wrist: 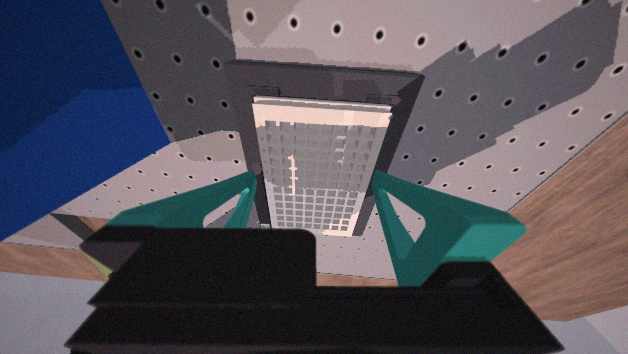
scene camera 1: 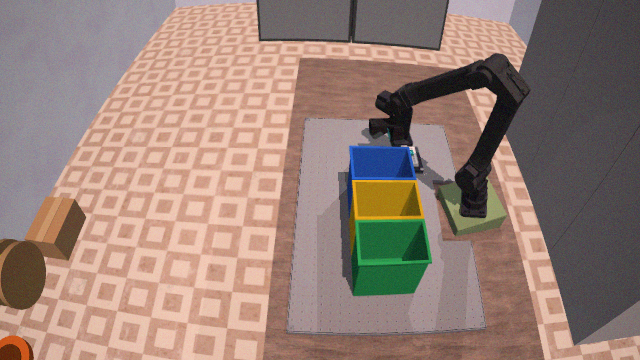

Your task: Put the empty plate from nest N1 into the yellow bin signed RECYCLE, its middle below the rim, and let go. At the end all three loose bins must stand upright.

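Where they show: gripper, fingertip midpoint: [wrist: 314, 177]; arm's base, link origin: [scene camera 1: 473, 202].
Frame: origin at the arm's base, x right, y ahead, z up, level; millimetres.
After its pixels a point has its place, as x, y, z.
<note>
The white gridded plate [scene camera 1: 413, 159] {154, 220, -13} [wrist: 315, 200] {163, 259, -11} lies in a dark nest [scene camera 1: 420, 166] {135, 200, -18} [wrist: 320, 76] on the perforated board; no N1 label is readable. My gripper [scene camera 1: 409, 149] [wrist: 314, 177] {155, 280, -15} is open, its teal fingertips on either side of the plate in the wrist view, with nothing held. Their exact height over the nest is hard to tell. The yellow bin [scene camera 1: 387, 200] {-118, 288, 65} stands upright between the blue bin [scene camera 1: 382, 164] {11, 323, 75} [wrist: 75, 130] {22, 285, 12} and the green bin [scene camera 1: 390, 277] {-365, 243, 67}. The RECYCLE sign does not show. The blue bin stands close beside the nest and partly hides it in the scene view.
The three bins stand in a tight row on the grey board [scene camera 1: 320, 280] {-359, 422, -37} [wrist: 340, 50] {144, 361, -37}. The arm's base sits on a green block [scene camera 1: 482, 225] {-75, -37, -16} to the right. A dark cabinet [scene camera 1: 580, 125] stands further right. A cardboard box [scene camera 1: 55, 225] is on the floor at left.
</note>
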